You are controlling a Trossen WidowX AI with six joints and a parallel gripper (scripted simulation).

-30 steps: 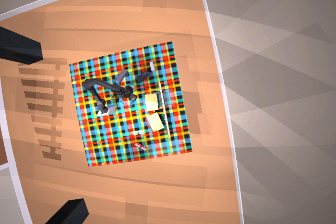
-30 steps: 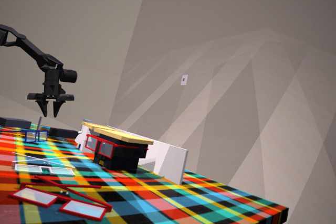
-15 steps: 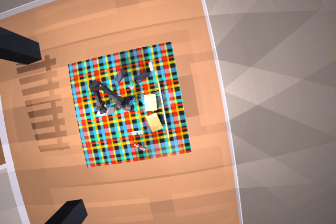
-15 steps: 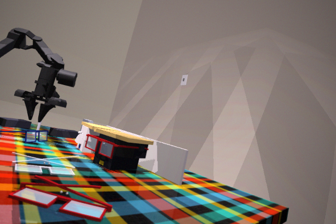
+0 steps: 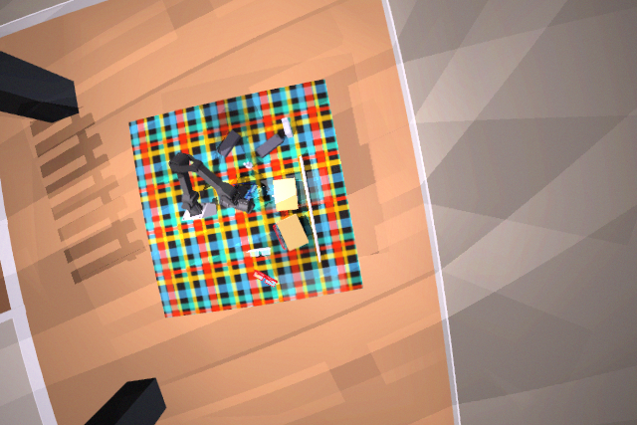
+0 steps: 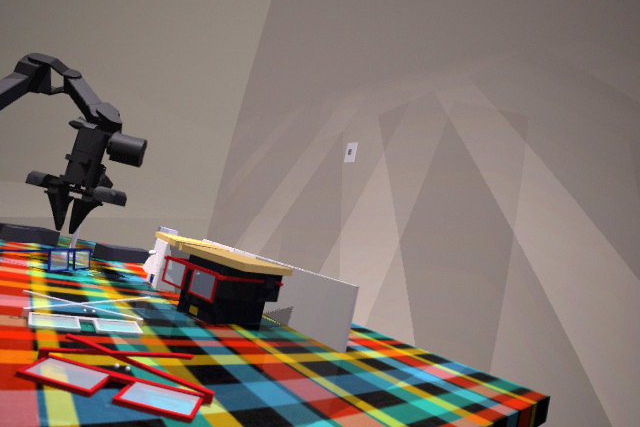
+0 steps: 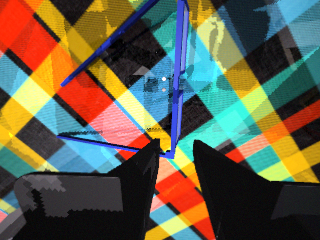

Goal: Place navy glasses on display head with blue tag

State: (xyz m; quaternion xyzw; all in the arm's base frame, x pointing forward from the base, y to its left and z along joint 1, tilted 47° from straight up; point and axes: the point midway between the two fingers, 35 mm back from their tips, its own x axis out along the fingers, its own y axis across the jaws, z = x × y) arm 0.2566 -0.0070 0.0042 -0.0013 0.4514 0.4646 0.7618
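Now: gripper tip 6 cm short of the grey post, 20 cm to the right of it and 5 cm above it. From my gripper tip the other things lie so: black display head: 21 cm ahead, 25 cm to the right, 2 cm below; then white upright panel: 36 cm ahead, 15 cm to the right, 2 cm below; then white display head: 22 cm ahead, 3 cm to the right, 2 cm below.
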